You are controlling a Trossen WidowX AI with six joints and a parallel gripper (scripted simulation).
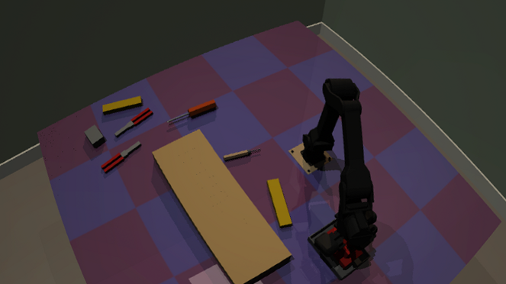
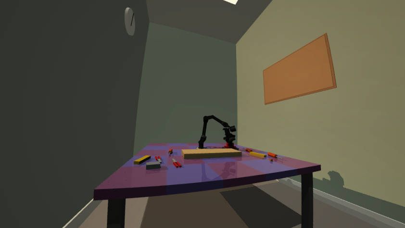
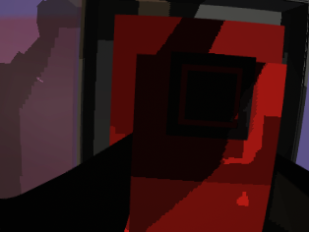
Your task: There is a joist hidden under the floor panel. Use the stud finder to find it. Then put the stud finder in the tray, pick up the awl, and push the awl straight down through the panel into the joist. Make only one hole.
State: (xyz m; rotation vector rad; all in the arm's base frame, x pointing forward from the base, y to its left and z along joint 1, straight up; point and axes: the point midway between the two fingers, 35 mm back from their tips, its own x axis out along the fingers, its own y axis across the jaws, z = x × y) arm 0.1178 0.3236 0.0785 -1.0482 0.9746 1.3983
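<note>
The grey tray is 10 mm to the right of my gripper tip and 30 mm below it. From my gripper tip the other things lie so: stud finder 10 mm to the left, 20 mm above; then grey block 540 mm ahead, 760 mm to the right, 30 mm below; then awl 80 mm ahead, 440 mm to the right, 40 mm below.
</note>
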